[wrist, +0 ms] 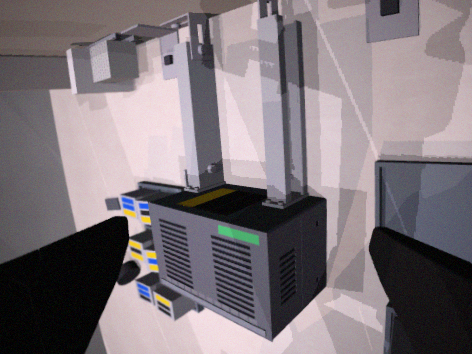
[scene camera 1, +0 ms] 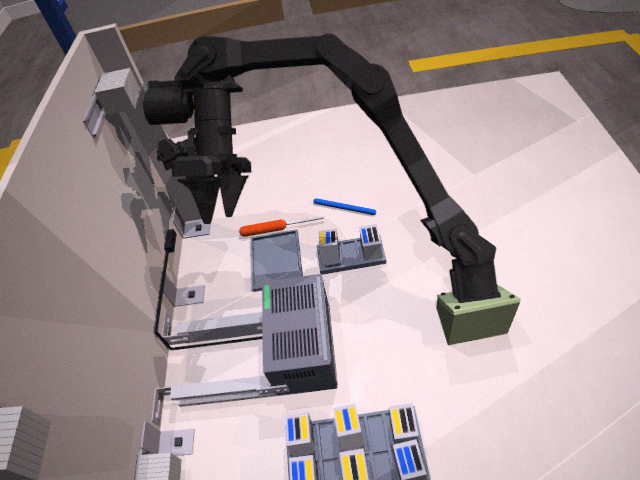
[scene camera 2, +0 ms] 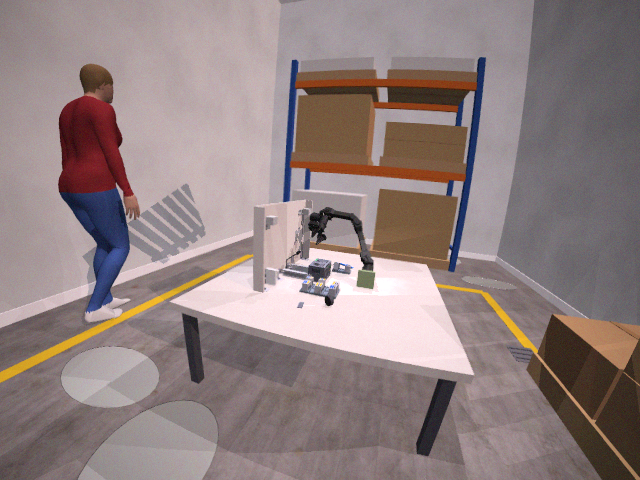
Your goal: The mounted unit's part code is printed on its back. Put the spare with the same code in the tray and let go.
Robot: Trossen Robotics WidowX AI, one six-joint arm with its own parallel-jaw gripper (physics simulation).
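Places are measured from the arm's base along level axes (x left, y back, z up), in millimetres.
Where they show: gripper, fingertip midpoint: (wrist: 252,234) (scene camera 1: 218,220) (scene camera 2: 314,241); arm's base, link origin: (scene camera 1: 477,294) (scene camera 2: 367,274).
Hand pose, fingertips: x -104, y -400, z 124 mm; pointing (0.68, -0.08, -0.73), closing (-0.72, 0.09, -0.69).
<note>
Each offset is from my fingertips to the top centre of the thing. "pt": to the spot under its first point.
The mounted grey unit @(pt dx +143, dy +109, dz -94 mm) (scene camera 1: 294,322) (scene camera 2: 319,268) (wrist: 201,260) is held on two rails. In the wrist view its back shows a yellow band beside a black area; separate black bands cannot be told apart. The flat grey tray @(dx -52, dy +51, dz -184 mm) (scene camera 1: 275,258) (wrist: 425,200) holds nothing. Spares with three-band codes stand in the front rack @(pt dx +298, dy +141, dz -186 mm) (scene camera 1: 324,439), among them a yellow-black-black spare @(dx +290, dy +261, dz -141 mm) (scene camera 1: 403,422) and a blue-blue-black spare @(dx +344, dy +263, dz -141 mm) (scene camera 1: 410,458). The small rack @(dx -47, dy +199, dz -177 mm) (scene camera 1: 350,250) holds two more spares. My gripper (scene camera 1: 218,219) (scene camera 2: 319,242) (wrist: 252,234) is open and empty, above the table near the panel, pointing down.
A tan panel (scene camera 1: 77,222) stands upright on the left, with brackets along its foot. A black cable @(pt dx +42, dy -142, dz -122 mm) (scene camera 1: 161,289) runs along it to the unit. An orange screwdriver @(dx -135, dy +61, dz -172 mm) (scene camera 1: 263,227) and a blue rod @(dx -173, dy +192, dz -182 mm) (scene camera 1: 344,206) lie behind the tray and small rack. A person (scene camera 2: 88,147) stands left of the table.
</note>
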